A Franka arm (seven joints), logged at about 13 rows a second.
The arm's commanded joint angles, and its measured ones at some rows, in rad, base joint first. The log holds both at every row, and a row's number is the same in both.
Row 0, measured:
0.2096 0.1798 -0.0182 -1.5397 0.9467 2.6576 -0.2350
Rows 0 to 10, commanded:
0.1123 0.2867 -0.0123 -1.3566 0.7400 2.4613 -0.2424
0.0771 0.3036 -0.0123 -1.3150 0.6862 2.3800 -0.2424
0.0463 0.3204 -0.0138 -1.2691 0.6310 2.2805 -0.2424
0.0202 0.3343 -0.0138 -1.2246 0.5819 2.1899 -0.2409
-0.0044 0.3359 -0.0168 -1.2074 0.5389 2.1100 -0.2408
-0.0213 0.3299 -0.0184 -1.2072 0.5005 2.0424 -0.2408
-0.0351 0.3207 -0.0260 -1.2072 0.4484 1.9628 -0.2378
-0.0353 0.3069 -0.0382 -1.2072 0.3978 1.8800 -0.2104
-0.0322 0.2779 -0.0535 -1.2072 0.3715 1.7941 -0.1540
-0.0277 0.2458 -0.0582 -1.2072 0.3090 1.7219 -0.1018
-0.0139 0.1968 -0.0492 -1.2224 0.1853 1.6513 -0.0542
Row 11, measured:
-0.0313 0.2735 -0.0558 -1.2100 0.3252 1.7571 -0.1467
